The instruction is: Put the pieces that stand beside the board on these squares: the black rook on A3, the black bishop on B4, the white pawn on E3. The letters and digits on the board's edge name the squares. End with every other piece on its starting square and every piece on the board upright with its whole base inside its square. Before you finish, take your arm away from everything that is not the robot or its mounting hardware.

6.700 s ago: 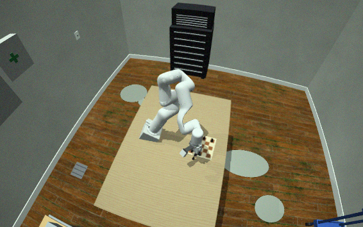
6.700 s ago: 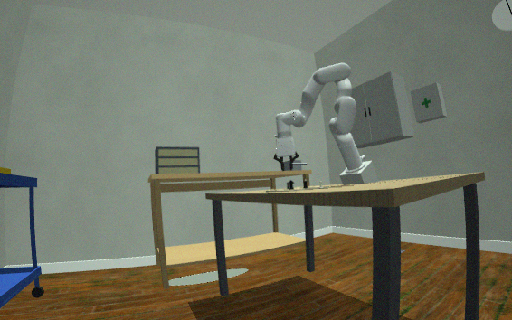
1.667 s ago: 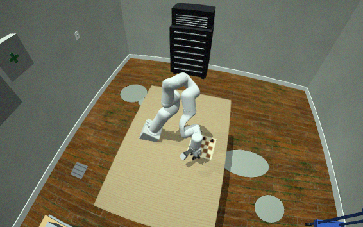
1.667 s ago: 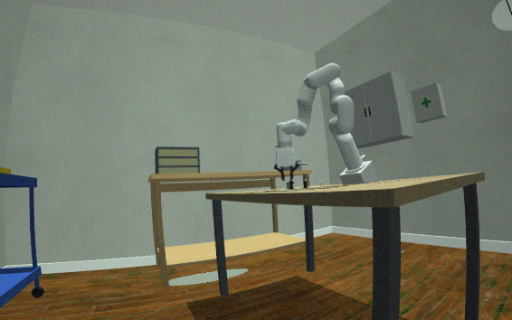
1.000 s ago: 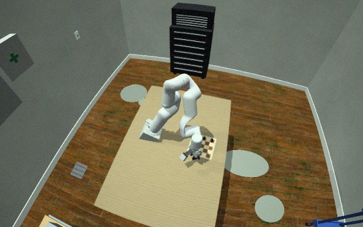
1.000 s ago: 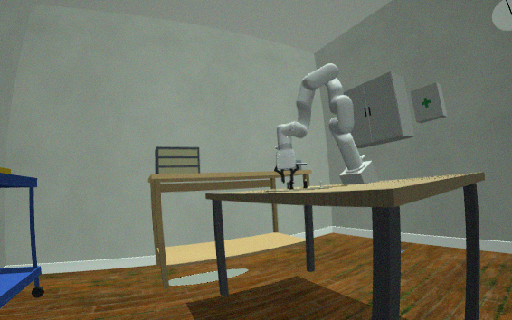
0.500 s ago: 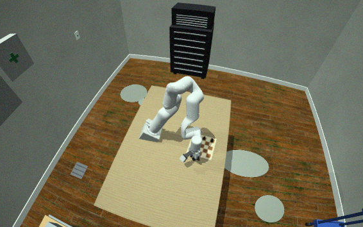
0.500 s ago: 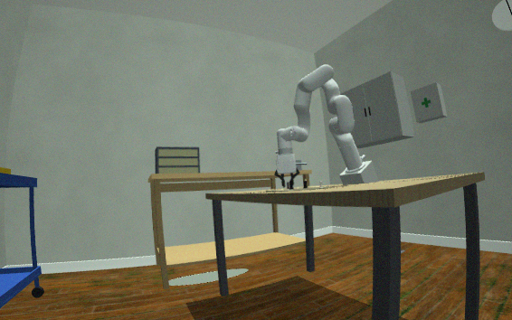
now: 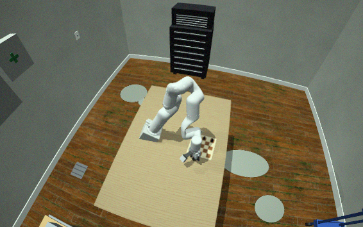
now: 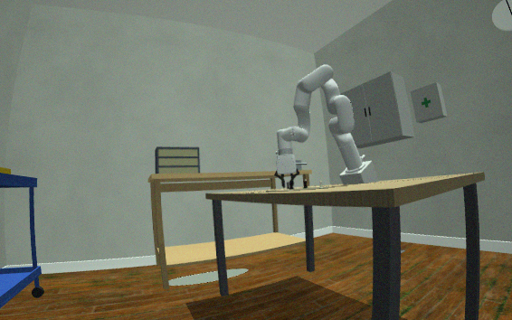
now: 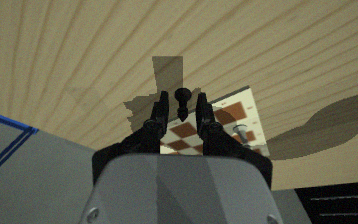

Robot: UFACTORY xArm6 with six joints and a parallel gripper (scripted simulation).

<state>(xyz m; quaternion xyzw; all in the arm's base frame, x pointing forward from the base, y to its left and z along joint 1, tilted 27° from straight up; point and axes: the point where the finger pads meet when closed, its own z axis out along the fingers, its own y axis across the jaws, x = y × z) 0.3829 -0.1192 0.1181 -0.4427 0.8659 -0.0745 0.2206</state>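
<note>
Now: hand 22 cm to the right of the black chess piece, 3 cm short of it and 1 cm above it. Also, from my hand: chessboard: 14 cm to the left, 3 cm below, 3 cm ahead; white pawn: 28 cm to the left, 2 cm below, 1 cm behind.
</note>
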